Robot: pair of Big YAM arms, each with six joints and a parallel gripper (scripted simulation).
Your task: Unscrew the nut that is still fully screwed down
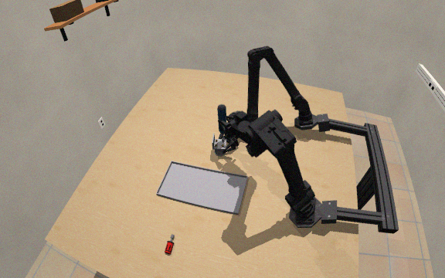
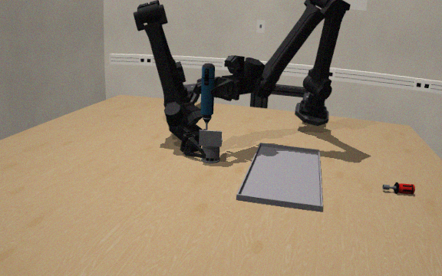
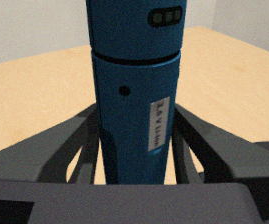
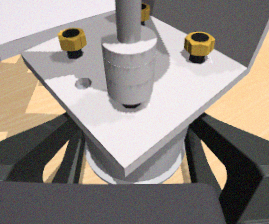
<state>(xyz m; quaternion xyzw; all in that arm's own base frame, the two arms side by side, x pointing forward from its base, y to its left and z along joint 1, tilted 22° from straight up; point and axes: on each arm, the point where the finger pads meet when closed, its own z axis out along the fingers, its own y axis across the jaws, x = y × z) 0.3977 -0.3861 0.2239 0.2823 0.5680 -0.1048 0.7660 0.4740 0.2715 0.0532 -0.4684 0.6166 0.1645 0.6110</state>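
The grey bracket is 50 mm above my right hand. Round my right hand: shallow grey tray (250 mm to the left, 40 mm ahead, 20 mm below); then small red-handled screwdriver (590 mm to the left, 90 mm ahead, 10 mm below).
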